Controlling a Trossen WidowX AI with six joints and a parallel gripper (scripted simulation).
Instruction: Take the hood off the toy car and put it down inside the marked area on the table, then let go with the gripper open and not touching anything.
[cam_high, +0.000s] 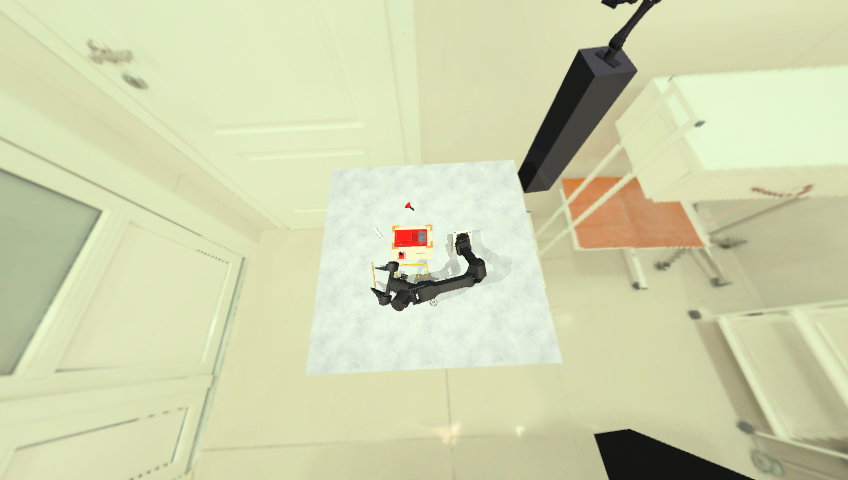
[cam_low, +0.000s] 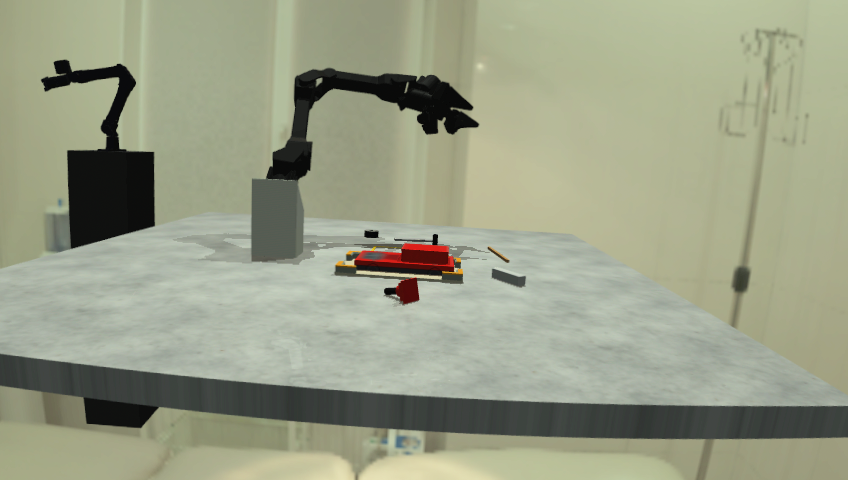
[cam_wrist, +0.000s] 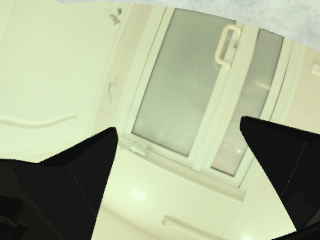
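The hood is 32 cm to the right of my gripper tip, 31 cm below it and 14 cm behind it. Also, from my gripper tip: thin wooden stick (34 cm below, 11 cm to the right, 6 cm ahead); black wheel (34 cm below, 26 cm behind, 9 cm to the left); grey bar (39 cm to the right, 34 cm below, 2 cm ahead).
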